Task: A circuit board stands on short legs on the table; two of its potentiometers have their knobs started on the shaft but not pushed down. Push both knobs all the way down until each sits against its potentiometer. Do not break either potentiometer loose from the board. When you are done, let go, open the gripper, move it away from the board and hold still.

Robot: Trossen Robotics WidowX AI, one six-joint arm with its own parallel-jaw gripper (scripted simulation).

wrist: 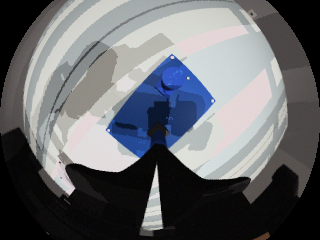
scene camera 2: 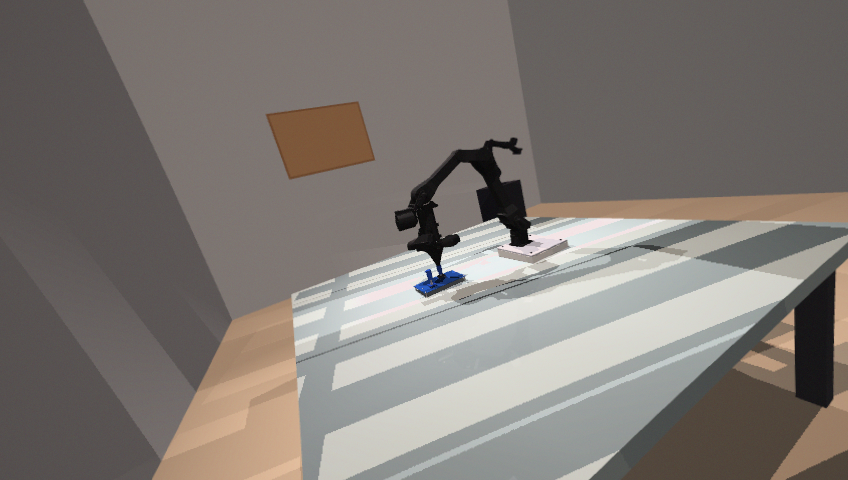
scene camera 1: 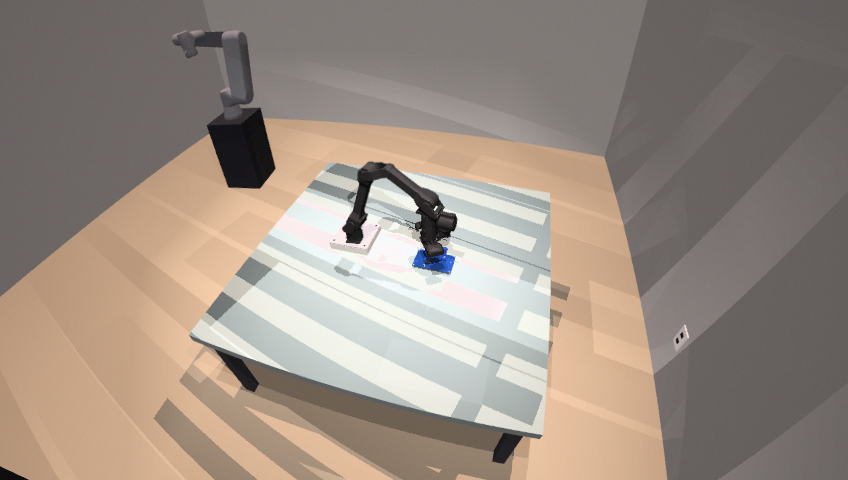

Path:
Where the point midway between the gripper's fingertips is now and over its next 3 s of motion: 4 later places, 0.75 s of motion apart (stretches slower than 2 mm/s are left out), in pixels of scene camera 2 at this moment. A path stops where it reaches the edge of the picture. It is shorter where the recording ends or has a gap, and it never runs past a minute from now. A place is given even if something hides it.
The gripper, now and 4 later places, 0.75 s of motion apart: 438,265; 436,262; 431,260; 429,259; 427,258

